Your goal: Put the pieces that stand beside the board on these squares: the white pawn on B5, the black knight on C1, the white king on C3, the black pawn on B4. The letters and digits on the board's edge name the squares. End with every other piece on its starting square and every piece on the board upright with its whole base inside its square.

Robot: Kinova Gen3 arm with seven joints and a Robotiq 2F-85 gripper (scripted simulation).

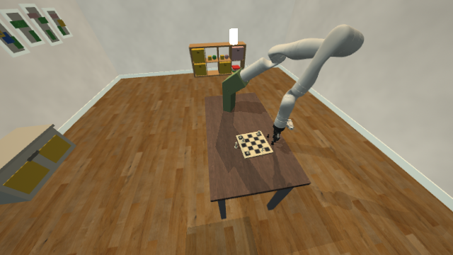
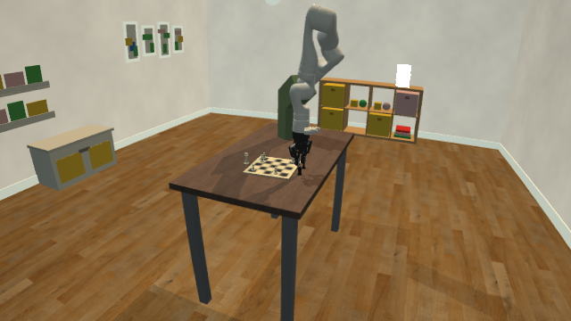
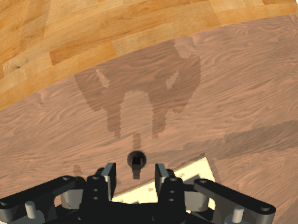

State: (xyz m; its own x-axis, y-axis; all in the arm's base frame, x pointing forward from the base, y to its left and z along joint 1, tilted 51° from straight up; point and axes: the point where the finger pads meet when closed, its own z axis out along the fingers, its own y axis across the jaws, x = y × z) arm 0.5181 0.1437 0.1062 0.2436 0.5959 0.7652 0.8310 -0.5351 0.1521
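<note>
My gripper is now 50 mm above the black knight. The rest, counted from my hand: black pawn 70 mm behind, 50 mm below, 10 mm to the right; then chessboard 140 mm to the right, 60 mm below, 10 mm behind; then white king 280 mm to the right, 40 mm below, 10 mm ahead.
</note>
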